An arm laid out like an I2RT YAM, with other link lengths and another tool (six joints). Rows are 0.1 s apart.
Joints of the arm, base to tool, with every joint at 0 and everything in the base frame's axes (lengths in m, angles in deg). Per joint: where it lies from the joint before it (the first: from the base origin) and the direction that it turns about. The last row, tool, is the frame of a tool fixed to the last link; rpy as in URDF.
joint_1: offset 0.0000 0.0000 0.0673 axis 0 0 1
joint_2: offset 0.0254 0.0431 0.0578 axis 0 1 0
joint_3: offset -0.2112 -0.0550 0.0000 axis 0 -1 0
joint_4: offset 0.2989 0.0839 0.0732 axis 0 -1 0
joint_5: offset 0.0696 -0.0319 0.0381 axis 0 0 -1
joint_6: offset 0.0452 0.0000 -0.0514 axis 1 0 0
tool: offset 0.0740 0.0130 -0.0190 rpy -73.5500 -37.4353 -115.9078
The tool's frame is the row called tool.
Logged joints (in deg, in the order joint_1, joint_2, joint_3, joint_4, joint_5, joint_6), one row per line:
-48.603 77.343 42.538 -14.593 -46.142 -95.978
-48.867 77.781 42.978 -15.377 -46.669 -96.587
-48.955 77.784 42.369 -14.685 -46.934 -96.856
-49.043 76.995 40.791 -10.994 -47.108 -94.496
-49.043 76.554 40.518 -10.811 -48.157 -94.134
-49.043 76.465 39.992 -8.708 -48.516 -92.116
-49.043 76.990 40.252 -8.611 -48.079 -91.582
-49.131 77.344 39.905 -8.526 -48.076 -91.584
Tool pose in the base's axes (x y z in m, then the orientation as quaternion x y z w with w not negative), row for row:
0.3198 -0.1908 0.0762 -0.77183 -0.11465 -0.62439 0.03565
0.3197 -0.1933 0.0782 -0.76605 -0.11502 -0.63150 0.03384
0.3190 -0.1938 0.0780 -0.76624 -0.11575 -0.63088 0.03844
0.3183 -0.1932 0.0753 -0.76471 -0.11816 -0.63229 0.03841
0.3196 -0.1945 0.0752 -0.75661 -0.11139 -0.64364 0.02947
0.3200 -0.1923 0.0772 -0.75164 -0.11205 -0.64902 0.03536
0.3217 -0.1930 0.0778 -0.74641 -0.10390 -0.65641 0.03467
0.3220 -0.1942 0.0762 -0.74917 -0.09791 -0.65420 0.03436
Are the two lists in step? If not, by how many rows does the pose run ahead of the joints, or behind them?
The pose runs 1 row behind the joints: the pose in row i belongs to the joints in row i - 1.
